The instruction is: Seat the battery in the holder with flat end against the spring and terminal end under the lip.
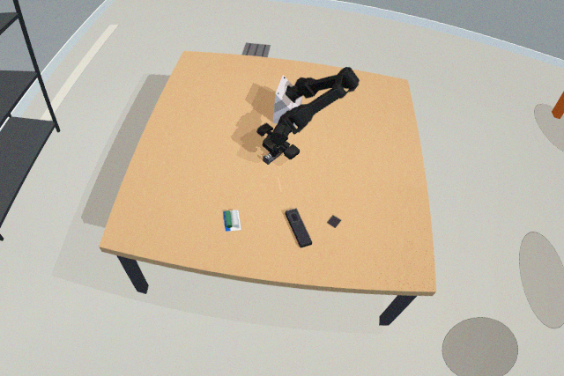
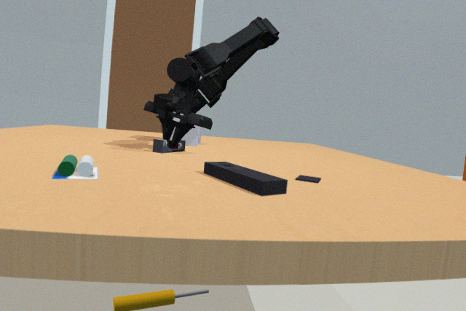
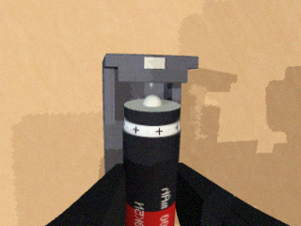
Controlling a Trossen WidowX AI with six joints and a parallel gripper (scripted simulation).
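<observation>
Right now my gripper tip is 10 mm below the battery. Round my gripper tip: yellow-handled screwdriver 350 mm ahead, 200 mm below, 60 mm to the left; then black battery door 290 mm to the left, 270 mm ahead, 10 mm below; then black remote 330 mm ahead, 160 mm to the left.
</observation>
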